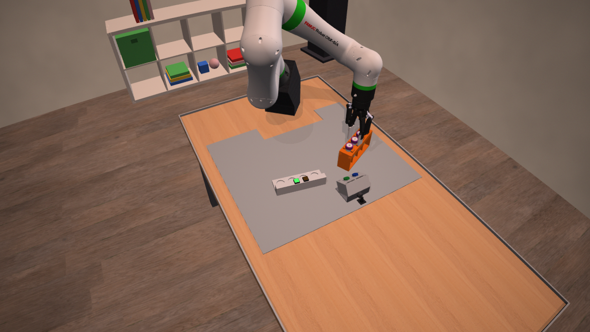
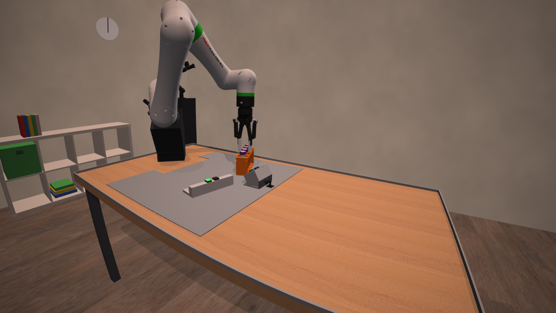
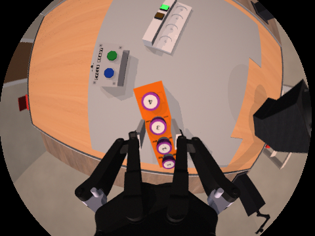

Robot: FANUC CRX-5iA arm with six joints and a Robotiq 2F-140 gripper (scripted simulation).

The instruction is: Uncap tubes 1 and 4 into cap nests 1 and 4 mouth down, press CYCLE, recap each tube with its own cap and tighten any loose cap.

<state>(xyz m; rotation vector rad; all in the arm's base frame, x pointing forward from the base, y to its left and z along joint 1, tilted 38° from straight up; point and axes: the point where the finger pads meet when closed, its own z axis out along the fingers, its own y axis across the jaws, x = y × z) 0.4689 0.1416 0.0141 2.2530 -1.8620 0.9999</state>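
Now: hand 160 mm to the left of the green key, 120 mm short of it and 70 mm above it. Round my hand: small grey desk: 140 mm to the right, 140 mm ahead, 90 mm below; table edge: 250 mm to the left, 170 mm ahead, 140 mm below; blue key: 130 mm ahead, 110 mm to the right, 70 mm below.
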